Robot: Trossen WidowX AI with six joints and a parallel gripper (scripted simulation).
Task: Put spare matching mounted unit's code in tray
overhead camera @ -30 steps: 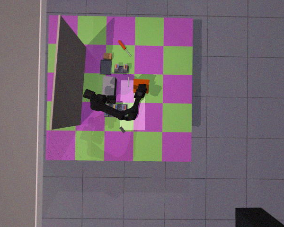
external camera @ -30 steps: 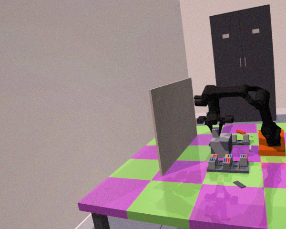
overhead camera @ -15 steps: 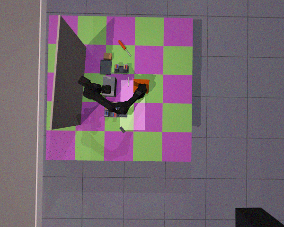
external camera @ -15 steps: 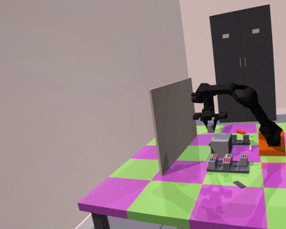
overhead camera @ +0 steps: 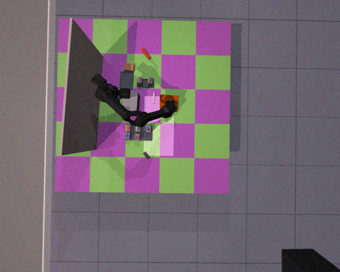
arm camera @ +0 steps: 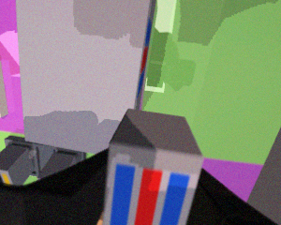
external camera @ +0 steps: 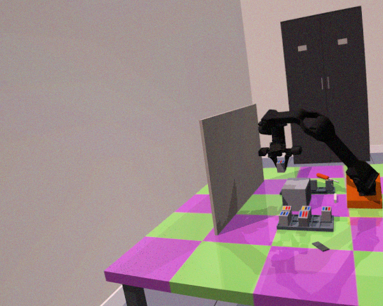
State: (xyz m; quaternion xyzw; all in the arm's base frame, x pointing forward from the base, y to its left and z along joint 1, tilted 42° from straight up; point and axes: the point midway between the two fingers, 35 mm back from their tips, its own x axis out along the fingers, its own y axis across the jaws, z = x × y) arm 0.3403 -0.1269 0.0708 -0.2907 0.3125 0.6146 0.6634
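My gripper tip is 20 mm past the dark tray, 150 mm to the left of it and 150 mm above it. From my gripper tip the other things lie so: tall grey panel (190 mm ahead, 20 mm to the left, 70 mm above); cardboard box (40 mm behind, 240 mm to the right, 140 mm below); unit (60 mm behind, 50 mm to the left, 100 mm below).
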